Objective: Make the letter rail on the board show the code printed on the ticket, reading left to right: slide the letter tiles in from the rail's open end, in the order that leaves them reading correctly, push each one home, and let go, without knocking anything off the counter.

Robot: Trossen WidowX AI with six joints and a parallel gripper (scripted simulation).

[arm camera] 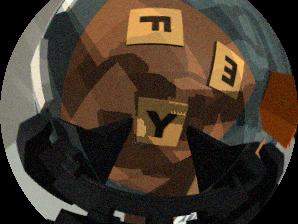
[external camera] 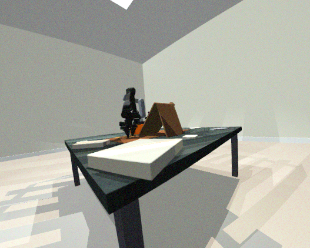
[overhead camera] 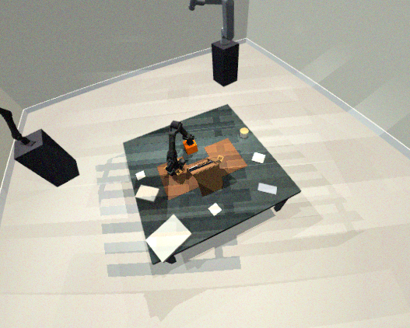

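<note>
Now: the white ticket 100 mm ahead of my gripper tip, 120 mm to the left of it and 90 mm above it. From my gripper tip the other things lie so: yellow letter tile (110 mm ahead, 400 mm to the left); flat white slab (30 mm ahead, 330 mm to the right, 10 mm above); mat (40 mm ahead, 210 mm to the left).
</note>
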